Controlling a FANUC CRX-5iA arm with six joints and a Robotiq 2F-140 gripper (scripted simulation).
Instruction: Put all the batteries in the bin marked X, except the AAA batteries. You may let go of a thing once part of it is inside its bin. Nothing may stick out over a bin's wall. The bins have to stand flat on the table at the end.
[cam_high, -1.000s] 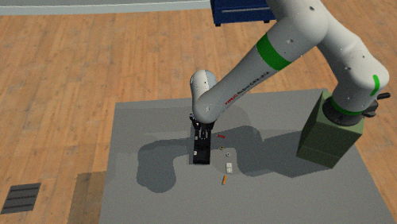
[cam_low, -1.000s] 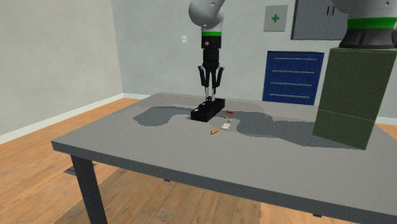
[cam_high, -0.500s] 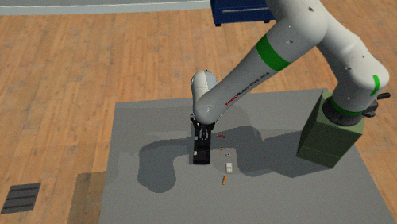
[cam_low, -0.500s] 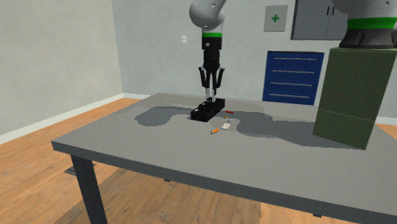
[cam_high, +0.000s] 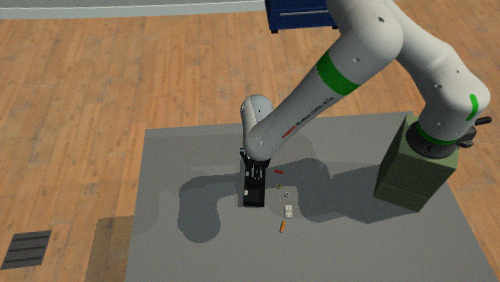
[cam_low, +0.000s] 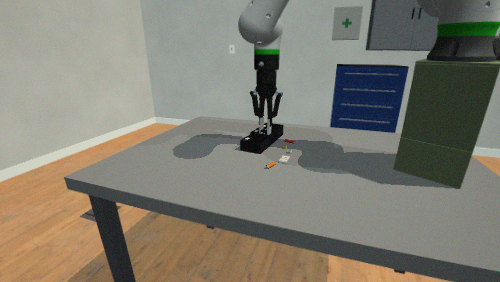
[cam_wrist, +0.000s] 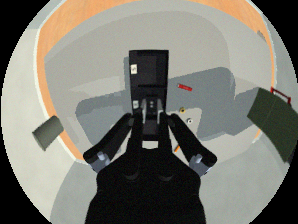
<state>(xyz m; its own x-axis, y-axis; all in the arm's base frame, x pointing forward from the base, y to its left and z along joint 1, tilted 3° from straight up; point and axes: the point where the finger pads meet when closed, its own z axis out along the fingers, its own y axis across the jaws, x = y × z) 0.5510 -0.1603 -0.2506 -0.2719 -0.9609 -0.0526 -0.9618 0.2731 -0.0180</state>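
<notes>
Right now my hand is 50 mm above the bin strip and 10 mm short of it. Also, from my hand: tiny round thing (80 mm behind, 70 mm below, 60 mm to the left); then thin red battery (100 mm behind, 70 mm below, 10 mm to the right); then black block battery (30 mm below, 10 mm to the left).
</notes>
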